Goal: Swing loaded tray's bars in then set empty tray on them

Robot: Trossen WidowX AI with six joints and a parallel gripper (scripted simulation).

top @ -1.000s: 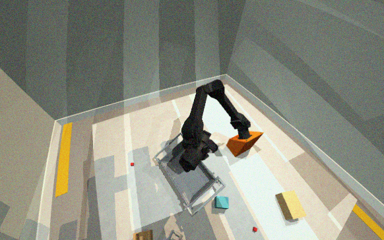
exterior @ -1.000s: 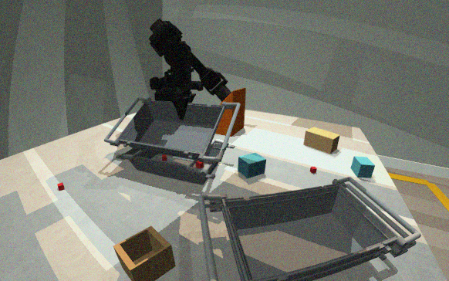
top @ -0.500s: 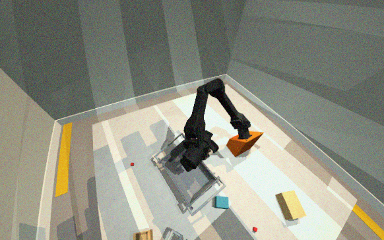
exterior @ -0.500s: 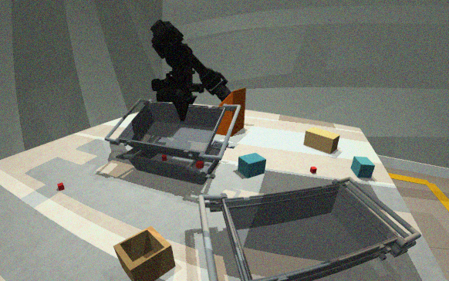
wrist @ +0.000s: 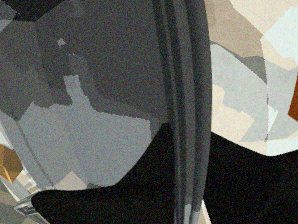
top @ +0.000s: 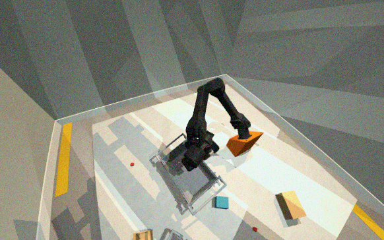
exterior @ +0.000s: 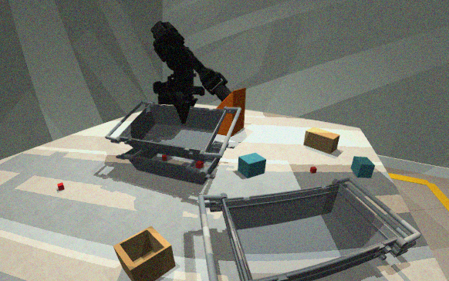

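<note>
My gripper tip is now 8 cm short of the tray and 1 cm below it.
</note>
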